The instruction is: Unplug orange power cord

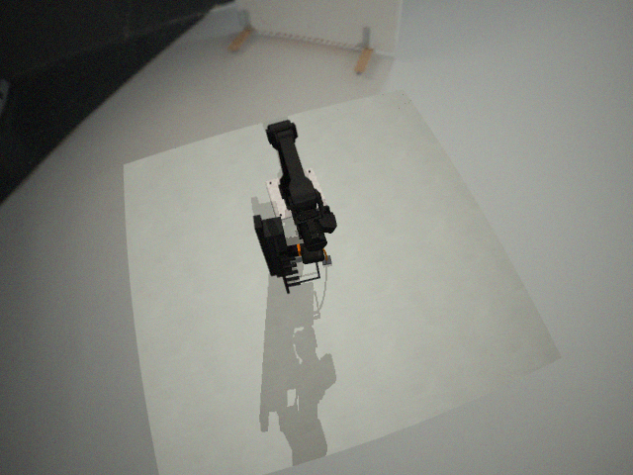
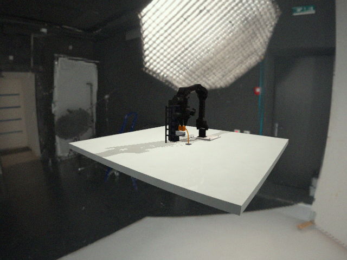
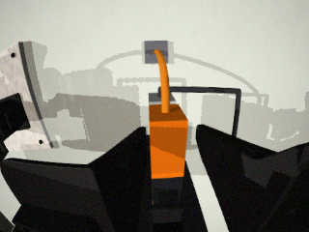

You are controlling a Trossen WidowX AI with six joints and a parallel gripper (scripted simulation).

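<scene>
Right now my gripper tip is 3 cm to the left of the orange plug and 1 cm above it.
</scene>
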